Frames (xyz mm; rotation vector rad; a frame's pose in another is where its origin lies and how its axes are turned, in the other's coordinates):
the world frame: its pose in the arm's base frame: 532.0 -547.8 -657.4 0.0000 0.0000 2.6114
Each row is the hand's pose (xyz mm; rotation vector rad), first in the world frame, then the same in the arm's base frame.
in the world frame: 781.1 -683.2 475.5 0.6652 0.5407 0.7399
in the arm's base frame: 203.6 436.6 -181.9 0.4819 -1.0865 -2.6527
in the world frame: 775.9 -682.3 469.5 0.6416 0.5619 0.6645
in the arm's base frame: 207.7 433.2 -187.9 0.5325 -1.0908 -2.7218
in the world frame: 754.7 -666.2 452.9 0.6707 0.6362 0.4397
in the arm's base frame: 217.8 408.6 -204.5 -0.6483 1.2041 2.7718
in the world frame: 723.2 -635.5 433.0 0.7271 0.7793 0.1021
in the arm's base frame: 229.5 366.2 -224.4 -0.7567 1.2207 2.3836
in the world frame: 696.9 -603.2 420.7 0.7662 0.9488 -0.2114
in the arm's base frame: 235.8 325.0 -236.7 -0.8855 1.2237 2.0087
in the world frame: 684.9 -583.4 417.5 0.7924 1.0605 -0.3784
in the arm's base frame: 236.2 301.9 -239.9 -0.9655 1.2338 1.7940
